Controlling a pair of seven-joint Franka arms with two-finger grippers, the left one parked.
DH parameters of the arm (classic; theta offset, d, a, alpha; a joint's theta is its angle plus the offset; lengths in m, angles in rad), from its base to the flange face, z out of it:
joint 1: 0 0.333 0 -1.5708
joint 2: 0 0 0 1.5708
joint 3: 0 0.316 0.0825 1.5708
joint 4: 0 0 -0.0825 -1.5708
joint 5: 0 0.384 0 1.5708
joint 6: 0 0 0.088 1.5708
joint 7: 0 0.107 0 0
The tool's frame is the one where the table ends.
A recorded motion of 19 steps. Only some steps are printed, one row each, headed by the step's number.
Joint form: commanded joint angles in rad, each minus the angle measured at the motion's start. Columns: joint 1, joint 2, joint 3, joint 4, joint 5, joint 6, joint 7.
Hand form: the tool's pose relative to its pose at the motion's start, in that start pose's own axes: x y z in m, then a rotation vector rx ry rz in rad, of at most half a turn. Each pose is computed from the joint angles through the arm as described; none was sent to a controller.
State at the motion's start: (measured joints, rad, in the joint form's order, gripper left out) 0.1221 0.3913 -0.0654 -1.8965 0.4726 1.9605 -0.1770
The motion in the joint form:
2: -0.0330 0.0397 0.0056 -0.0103 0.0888 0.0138 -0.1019
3: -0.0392 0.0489 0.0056 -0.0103 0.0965 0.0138 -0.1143
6: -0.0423 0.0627 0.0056 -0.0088 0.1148 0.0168 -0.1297
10: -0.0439 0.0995 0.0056 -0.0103 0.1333 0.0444 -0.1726
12: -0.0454 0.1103 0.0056 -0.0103 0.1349 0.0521 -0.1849
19: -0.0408 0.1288 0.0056 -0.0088 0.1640 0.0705 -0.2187
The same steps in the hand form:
2: 0.0058 0.0211 0.0176 0.0847 -0.0014 -0.0215
3: 0.0069 0.0261 0.0211 0.0930 -0.0047 -0.0213
6: 0.0091 0.0298 0.0269 0.1087 -0.0063 -0.0209
10: 0.0146 0.0397 0.0448 0.1160 -0.0063 -0.0356
12: 0.0161 0.0434 0.0497 0.1152 -0.0069 -0.0405
19: 0.0197 0.0444 0.0587 0.1317 0.0036 -0.0561

